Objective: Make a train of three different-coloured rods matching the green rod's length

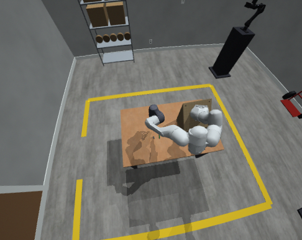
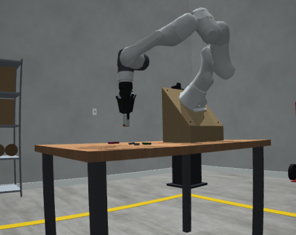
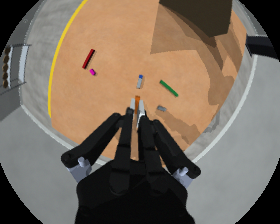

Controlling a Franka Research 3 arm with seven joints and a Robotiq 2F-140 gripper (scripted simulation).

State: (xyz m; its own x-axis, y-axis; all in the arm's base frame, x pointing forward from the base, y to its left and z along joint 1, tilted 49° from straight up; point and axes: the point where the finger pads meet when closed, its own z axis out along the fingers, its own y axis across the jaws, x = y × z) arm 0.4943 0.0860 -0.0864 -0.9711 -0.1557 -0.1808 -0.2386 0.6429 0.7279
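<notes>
Now: the small blue rod 130 mm below my hand, 60 mm behind it and 10 mm to the right of it. From my hand the other things lie so: green rod: 130 mm below, 90 mm to the left, 60 mm behind; magenta rod: 160 mm to the right, 130 mm below, 10 mm behind; orange rod: 30 mm below.
</notes>
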